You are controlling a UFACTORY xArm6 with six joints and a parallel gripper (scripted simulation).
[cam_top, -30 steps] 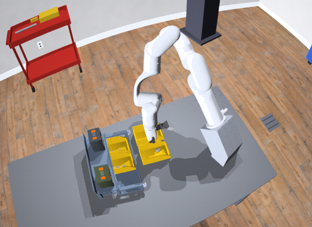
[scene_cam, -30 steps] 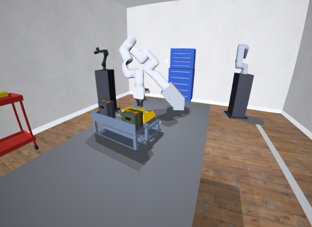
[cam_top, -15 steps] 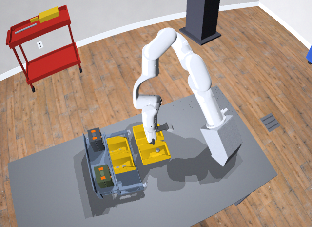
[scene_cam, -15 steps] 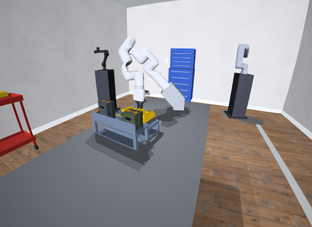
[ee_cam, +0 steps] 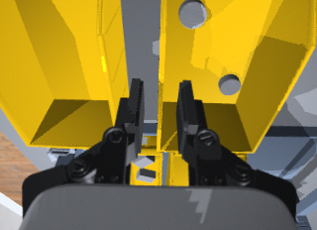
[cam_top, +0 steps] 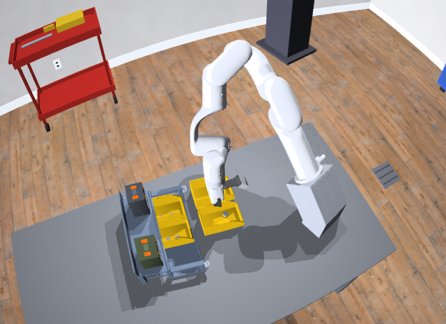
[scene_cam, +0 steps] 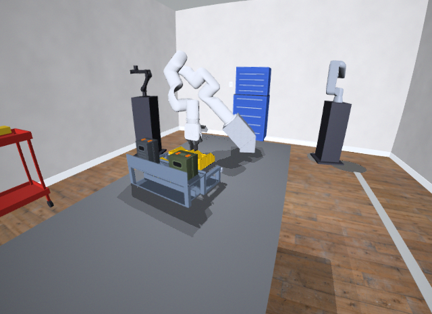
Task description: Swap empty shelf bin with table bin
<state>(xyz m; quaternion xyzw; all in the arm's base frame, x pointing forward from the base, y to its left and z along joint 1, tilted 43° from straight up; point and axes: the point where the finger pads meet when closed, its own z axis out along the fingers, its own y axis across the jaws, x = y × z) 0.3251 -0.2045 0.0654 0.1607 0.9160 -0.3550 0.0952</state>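
Right now the shelf lip is 14 cm ahead of my hand, 10 cm below it and 2 cm to the left of it. Also, from my hand: olive box: 36 cm ahead, 5 cm to the left, 4 cm above; then dark grey box: 27 cm ahead, 16 cm to the right, 6 cm above.
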